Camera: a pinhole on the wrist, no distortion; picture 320 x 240 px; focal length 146.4 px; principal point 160.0 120.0 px. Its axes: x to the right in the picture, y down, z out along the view. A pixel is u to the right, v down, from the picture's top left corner.
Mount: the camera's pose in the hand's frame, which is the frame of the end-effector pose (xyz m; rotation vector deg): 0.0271 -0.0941 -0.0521 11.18 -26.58 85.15
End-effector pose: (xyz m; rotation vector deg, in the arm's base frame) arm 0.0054 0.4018 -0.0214 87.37 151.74 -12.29
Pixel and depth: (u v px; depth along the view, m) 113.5 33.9 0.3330
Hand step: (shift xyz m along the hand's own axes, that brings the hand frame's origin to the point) 0.1587 -0.3423 0.2334
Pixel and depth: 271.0 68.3 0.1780
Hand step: 0.0596 -0.0487 0.1731
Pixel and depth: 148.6 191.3 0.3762
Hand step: -0.2207 -0.2564 0.2449
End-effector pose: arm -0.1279 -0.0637 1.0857 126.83 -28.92 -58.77
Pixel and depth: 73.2 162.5 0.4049
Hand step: -0.1648 -0.4657 0.1938
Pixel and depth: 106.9 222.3 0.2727
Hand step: -0.2106 -0.2773 0.1221
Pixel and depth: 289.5 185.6 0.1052
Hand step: -0.0364 -0.0477 0.0734
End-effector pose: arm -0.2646 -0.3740 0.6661 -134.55 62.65 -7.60
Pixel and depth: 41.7 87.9 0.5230
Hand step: 0.0395 -0.7003 0.2603
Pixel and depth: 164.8 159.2 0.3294
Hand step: -0.1182 -0.2095 0.2342
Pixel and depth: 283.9 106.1 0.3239
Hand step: 0.0044 0.0219 0.3566
